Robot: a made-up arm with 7 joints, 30 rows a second.
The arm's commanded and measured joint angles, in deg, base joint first. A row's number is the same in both.
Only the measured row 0 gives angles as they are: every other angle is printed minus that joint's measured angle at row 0.
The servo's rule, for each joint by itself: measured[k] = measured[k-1] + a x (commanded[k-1-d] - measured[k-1]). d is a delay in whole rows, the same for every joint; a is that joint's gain. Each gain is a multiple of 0.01, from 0.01 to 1. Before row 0 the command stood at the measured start. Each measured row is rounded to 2 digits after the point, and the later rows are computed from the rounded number. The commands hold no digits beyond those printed.
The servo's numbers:
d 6
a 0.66 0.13 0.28 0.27 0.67 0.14 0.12
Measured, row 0:
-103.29 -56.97 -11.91 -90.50 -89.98 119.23 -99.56
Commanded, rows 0 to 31:
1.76 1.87 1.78 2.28 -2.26 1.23 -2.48
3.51 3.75 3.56 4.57 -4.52 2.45 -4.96
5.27 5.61 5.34 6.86 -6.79 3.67 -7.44
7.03 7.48 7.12 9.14 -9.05 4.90 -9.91
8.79 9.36 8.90 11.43 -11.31 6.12 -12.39
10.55 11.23 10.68 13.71 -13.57 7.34 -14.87
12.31 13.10 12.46 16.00 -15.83 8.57 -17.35
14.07 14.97 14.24 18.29 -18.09 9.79 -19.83
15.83 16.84 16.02 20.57 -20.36 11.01 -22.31
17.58 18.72 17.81 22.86 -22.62 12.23 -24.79
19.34 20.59 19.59 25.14 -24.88 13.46 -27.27
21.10 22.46 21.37 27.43 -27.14 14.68 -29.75
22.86 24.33 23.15 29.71 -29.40 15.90 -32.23
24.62 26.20 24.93 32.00 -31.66 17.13 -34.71
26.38 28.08 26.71 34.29 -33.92 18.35 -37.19
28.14 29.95 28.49 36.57 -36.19 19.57 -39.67
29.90 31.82 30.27 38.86 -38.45 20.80 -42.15
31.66 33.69 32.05 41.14 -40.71 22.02 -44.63
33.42 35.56 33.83 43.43 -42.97 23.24 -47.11
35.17 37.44 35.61 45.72 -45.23 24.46 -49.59
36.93 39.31 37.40 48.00 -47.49 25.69 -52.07
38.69 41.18 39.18 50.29 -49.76 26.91 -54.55
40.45 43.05 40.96 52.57 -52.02 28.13 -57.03
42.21 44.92 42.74 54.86 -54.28 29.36 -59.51
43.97 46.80 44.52 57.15 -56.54 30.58 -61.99
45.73 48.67 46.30 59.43 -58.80 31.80 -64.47
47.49 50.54 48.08 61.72 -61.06 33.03 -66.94
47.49 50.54 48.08 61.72 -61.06 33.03 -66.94
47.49 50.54 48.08 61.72 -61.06 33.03 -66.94
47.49 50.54 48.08 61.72 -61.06 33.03 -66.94
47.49 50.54 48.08 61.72 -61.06 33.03 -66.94
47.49 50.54 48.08 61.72 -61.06 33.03 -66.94
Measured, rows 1 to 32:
0.00 0.00 0.00 0.00 0.00 0.00 0.00
0.00 0.00 0.00 0.00 0.00 0.00 0.00
0.00 0.00 0.00 0.00 0.00 0.00 0.00
0.00 0.00 0.00 0.00 0.00 0.00 0.00
0.00 0.00 0.00 0.00 0.00 0.00 0.00
0.00 0.00 0.00 0.00 0.00 0.00 0.00
1.16 0.24 0.50 0.62 -1.51 0.17 -0.30
2.71 0.70 1.36 1.69 -3.53 0.49 -0.86
4.40 1.34 2.47 3.09 -5.71 0.94 -1.65
6.14 2.14 3.77 4.72 -7.95 1.49 -2.64
7.89 3.08 5.21 6.53 -10.20 2.14 -3.81
9.65 4.14 6.74 8.47 -12.46 2.87 -5.14
11.41 5.30 8.34 10.50 -14.72 3.67 -6.61
13.17 6.56 9.99 12.60 -16.98 4.53 -8.20
14.93 7.90 11.68 14.75 -19.24 5.44 -9.89
16.68 9.31 13.40 16.94 -21.50 6.39 -11.68
18.44 10.78 15.13 19.15 -23.76 7.38 -13.55
20.20 12.30 16.88 21.39 -26.02 8.40 -15.49
21.96 13.86 18.64 23.64 -28.28 9.45 -17.50
23.72 15.46 20.40 25.90 -30.54 10.53 -19.57
25.48 17.10 22.17 28.17 -32.80 11.62 -21.68
27.24 18.77 23.94 30.44 -35.07 12.73 -23.84
29.00 20.47 25.71 32.71 -37.33 13.86 -26.04
30.76 22.19 27.49 34.99 -39.59 15.00 -28.27
32.52 23.93 29.27 37.27 -41.85 16.15 -30.53
34.27 25.69 31.05 39.55 -44.11 17.31 -32.82
36.03 27.46 32.83 41.83 -46.37 18.48 -35.13
37.79 29.24 34.61 44.11 -48.64 19.66 -37.46
39.55 31.04 36.39 46.39 -50.90 20.85 -39.81
41.31 32.84 38.17 48.68 -53.16 22.04 -42.17
43.07 34.65 39.95 50.97 -55.42 23.24 -44.55
44.83 36.47 41.73 53.25 -57.68 24.44 -46.94

